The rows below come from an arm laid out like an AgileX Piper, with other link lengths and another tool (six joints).
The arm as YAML. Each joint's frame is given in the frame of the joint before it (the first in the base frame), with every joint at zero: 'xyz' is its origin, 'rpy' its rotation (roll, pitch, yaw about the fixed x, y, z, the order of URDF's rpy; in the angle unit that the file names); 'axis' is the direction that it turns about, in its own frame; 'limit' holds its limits. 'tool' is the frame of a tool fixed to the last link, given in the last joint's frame.
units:
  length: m
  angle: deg
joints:
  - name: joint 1
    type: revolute
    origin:
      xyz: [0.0, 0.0, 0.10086]
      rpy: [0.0, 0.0, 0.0]
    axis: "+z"
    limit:
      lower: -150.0
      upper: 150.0
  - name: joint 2
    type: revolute
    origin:
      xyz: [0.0, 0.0, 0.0]
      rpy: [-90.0, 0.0, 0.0]
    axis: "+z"
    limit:
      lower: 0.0
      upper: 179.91
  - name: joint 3
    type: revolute
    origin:
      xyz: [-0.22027, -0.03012, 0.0]
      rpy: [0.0, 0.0, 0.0]
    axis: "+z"
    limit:
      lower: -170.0
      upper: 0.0
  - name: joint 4
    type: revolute
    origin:
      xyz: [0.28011, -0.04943, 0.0]
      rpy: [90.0, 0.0, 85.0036]
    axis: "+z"
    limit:
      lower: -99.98
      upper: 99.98
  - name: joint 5
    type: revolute
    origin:
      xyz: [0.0, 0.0, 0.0]
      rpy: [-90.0, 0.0, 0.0]
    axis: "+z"
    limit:
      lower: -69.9
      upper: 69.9
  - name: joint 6
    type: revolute
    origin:
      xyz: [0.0, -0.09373, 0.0]
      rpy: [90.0, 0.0, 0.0]
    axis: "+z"
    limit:
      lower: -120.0
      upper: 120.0
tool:
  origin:
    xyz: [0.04, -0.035, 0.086]
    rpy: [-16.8, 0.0, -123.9]
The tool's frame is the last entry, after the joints.
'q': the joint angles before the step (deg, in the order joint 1, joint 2, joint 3, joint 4, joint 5, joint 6). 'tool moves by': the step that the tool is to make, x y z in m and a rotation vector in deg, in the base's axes. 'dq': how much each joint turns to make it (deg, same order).
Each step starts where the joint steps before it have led.
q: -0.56 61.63 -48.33 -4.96 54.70 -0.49
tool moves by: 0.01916 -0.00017 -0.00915 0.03 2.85 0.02
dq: 0.00 7.87 -4.68 -0.01 -0.34 0.01
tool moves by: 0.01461 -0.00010 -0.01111 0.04 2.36 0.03
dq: -0.01 6.22 -3.43 0.01 -0.43 0.00
